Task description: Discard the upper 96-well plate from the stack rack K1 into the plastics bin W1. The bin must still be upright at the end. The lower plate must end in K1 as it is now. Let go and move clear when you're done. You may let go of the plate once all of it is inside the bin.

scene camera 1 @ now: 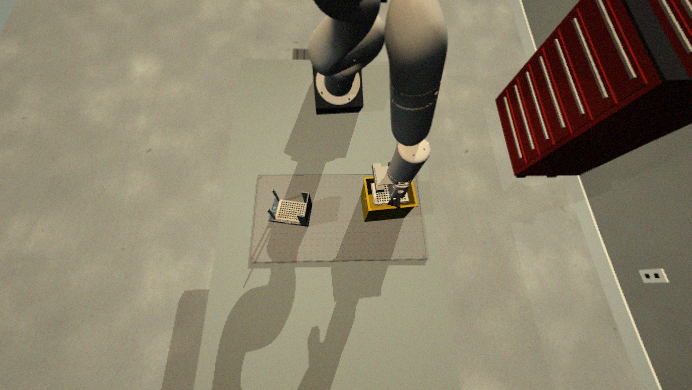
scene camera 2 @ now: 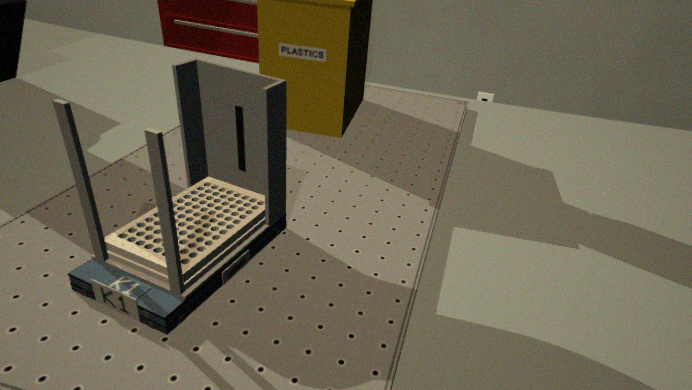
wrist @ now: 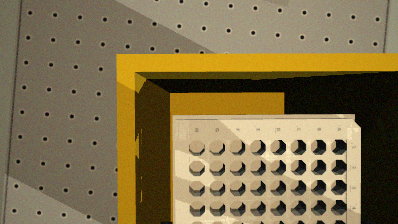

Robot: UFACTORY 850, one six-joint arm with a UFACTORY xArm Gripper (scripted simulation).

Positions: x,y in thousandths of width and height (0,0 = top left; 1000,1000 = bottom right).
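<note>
There's a cream 96-well plate (wrist: 552,721) showing for me here, and then on scene camera 2 I can see a cream 96-well plate (scene camera 2: 309,560).
</note>
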